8 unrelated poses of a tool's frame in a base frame.
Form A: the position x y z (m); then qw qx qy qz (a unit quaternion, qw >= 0).
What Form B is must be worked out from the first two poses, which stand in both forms.
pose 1, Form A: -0.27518 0.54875 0.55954 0.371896 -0.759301 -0.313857 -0.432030
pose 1, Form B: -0.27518 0.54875 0.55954 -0.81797 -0.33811 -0.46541 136.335
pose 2, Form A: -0.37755 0.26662 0.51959 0.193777 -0.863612 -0.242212 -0.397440
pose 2, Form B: -0.37755 0.26662 0.51959 -0.88030 -0.24689 -0.40512 157.653
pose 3, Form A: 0.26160 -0.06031 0.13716 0.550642 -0.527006 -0.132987 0.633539
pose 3, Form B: 0.26160 -0.06031 0.13716 -0.63134 -0.15932 0.75896 113.178
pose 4, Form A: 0.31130 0.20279 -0.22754 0.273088 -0.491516 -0.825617 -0.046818
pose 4, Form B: 0.31130 0.20279 -0.22754 -0.51094 -0.85824 -0.04867 148.304
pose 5, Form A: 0.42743 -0.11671 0.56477 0.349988 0.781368 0.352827 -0.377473
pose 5, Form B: 0.42743 -0.11671 0.56477 0.83412 0.37665 -0.40296 139.027
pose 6, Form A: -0.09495 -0.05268 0.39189 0.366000 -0.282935 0.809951 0.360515
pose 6, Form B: -0.09495 -0.05268 0.39189 -0.30403 0.87034 0.38739 137.062
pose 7, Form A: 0.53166 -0.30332 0.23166 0.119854 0.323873 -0.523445 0.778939
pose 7, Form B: 0.53166 -0.30332 0.23166 0.32622 -0.52725 0.78459 166.233
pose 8, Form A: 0.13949 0.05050 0.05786 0.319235 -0.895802 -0.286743 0.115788
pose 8, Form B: 0.13949 0.05050 0.05786 -0.94526 -0.30257 0.12218 142.767
